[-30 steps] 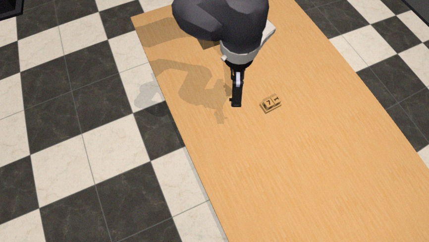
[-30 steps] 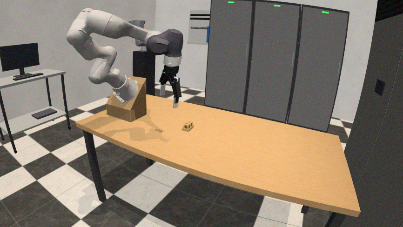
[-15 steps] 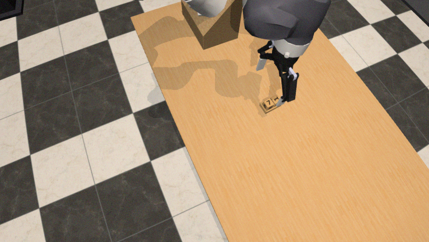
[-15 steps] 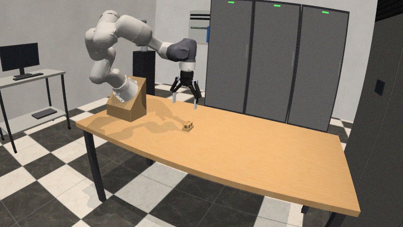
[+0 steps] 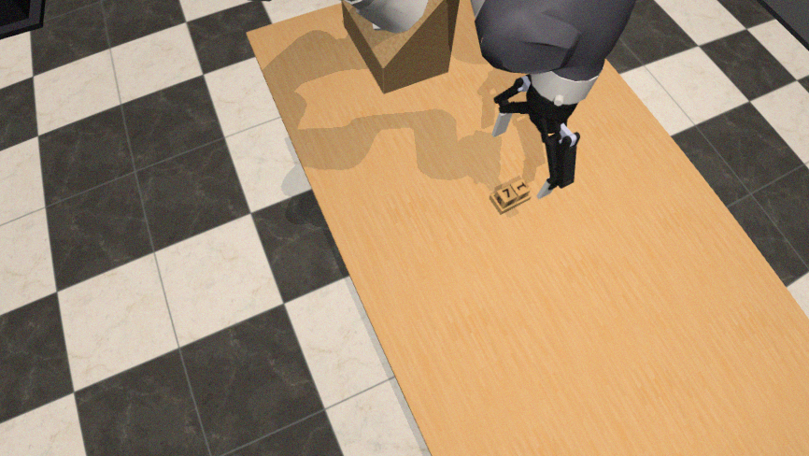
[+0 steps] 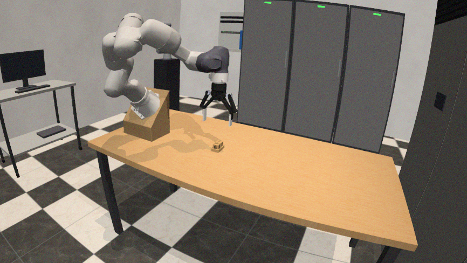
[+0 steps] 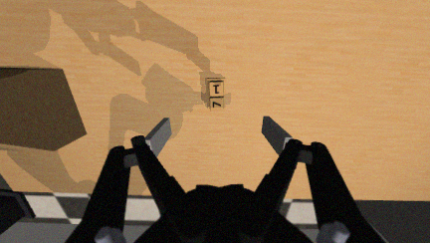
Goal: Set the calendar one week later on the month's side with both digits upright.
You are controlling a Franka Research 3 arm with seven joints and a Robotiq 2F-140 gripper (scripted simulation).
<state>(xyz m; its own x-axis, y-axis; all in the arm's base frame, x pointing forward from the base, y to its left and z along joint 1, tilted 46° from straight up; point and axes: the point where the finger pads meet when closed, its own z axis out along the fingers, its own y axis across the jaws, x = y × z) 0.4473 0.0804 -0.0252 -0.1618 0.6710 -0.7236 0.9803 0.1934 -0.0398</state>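
Now: the wooden tray 2 cm to the left of my hand and 16 cm below it.
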